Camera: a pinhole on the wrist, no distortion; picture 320 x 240 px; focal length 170.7 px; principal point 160.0 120.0 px. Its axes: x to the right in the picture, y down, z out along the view. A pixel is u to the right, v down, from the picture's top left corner.
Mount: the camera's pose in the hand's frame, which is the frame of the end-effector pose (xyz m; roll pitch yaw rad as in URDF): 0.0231 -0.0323 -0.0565 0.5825 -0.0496 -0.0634
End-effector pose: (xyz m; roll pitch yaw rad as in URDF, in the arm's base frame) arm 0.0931 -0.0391 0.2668 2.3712 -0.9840 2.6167
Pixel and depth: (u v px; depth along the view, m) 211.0 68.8 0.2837
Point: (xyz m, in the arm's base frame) -0.1974 0.0211 0.1802
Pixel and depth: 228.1 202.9 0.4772
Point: -0.1708 0.4061 0.1857
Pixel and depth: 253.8 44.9 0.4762
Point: -0.4801 0.0834 0.1871
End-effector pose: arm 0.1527 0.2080 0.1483 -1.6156 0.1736 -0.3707
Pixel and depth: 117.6 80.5 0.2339
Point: 0.1764 0.3221 0.3514
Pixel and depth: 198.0 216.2 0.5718
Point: 0.4870 0.7292 0.1842
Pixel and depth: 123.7 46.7 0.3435
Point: 0.1911 0.3651 0.4888
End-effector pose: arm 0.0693 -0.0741 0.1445 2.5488 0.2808 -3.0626
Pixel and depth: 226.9 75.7 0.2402
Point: 0.0462 -0.1962 -0.0924
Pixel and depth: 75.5 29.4 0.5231
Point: 0.4964 -0.3641 -0.2347
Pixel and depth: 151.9 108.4 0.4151
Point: 0.2094 -0.1440 -0.2163
